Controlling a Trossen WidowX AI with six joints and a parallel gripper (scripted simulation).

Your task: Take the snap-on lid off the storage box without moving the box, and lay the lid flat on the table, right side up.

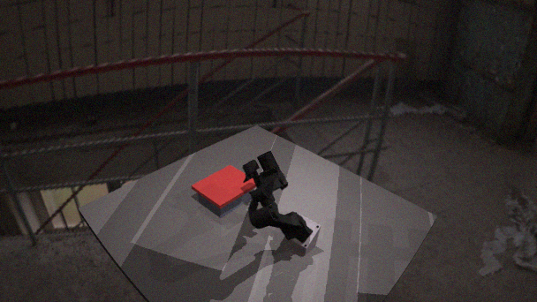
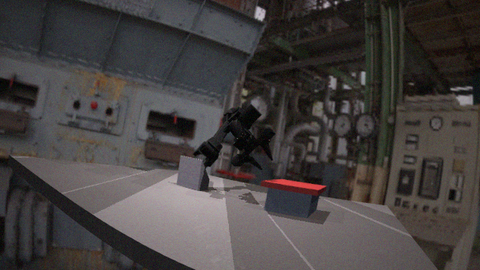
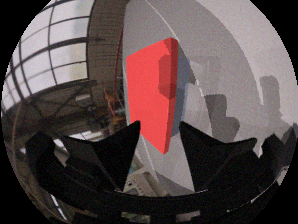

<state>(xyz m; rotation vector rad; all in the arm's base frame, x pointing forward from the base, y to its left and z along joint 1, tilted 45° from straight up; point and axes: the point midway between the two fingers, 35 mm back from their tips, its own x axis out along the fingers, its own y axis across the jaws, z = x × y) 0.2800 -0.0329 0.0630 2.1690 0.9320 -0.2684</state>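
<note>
Now: the red lid 13 cm ahead of my gripper tip, 1 cm to the left of it and 5 cm below it. The rest, counted from my gripper tip: storage box (13 cm ahead, 1 cm to the left, 10 cm below).
</note>
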